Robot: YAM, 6 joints.
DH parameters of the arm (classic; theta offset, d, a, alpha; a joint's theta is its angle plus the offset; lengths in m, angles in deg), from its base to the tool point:
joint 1: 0 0.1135 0.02 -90
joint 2: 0 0 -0.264 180
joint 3: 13.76 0 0.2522 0
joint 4: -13.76 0 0.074 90
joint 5: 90 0 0 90
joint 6: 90 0.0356 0 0
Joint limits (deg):
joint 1: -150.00..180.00
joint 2: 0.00..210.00
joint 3: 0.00..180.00
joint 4: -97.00..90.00
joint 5: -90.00..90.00
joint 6: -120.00..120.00
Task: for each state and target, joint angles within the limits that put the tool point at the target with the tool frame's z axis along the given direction. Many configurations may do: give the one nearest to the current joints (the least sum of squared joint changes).
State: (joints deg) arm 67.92 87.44 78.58 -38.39 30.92 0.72
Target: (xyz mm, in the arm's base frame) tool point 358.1 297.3 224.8 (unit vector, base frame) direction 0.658 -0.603 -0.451
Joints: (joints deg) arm 43.61 133.06 121.08 -70.37 62.93 0.72
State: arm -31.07 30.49 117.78 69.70 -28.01 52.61
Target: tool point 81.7 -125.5 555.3 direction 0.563 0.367 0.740
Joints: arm -66.02 69.70 77.97 89.92 -41.59 52.61
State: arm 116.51 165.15 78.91 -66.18 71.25 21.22
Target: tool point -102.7 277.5 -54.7 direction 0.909 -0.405 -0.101
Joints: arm 114.83 165.24 89.81 -96.90 40.90 21.22
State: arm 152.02 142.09 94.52 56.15 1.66 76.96
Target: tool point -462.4 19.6 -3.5 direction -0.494 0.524 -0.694
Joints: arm 179.88 143.90 82.07 7.33 31.53 76.96
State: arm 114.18 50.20 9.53 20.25 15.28 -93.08
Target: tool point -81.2 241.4 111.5 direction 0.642 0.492 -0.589
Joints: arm 114.92 94.87 37.74 -16.27 52.10 -93.08
